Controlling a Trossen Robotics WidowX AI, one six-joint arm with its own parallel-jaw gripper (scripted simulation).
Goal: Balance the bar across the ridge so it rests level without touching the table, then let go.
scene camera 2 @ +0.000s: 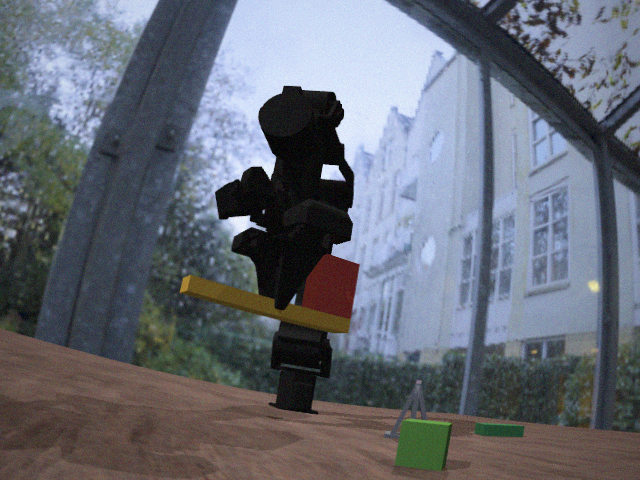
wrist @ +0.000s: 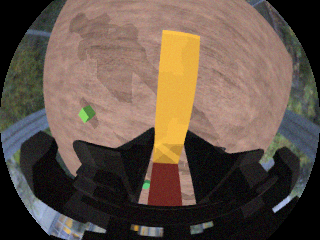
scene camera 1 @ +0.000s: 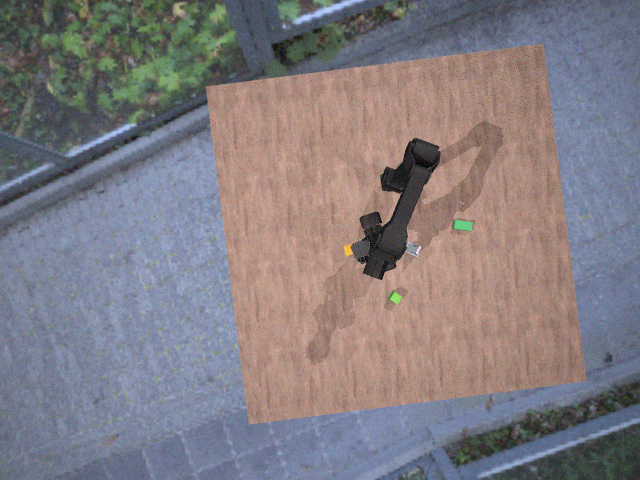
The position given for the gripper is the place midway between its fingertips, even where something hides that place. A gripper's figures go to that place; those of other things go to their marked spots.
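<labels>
Gripper [wrist: 169, 132], 10 cm from the lens. Yellow bar [wrist: 179, 58], 8 cm from the lens.
</labels>
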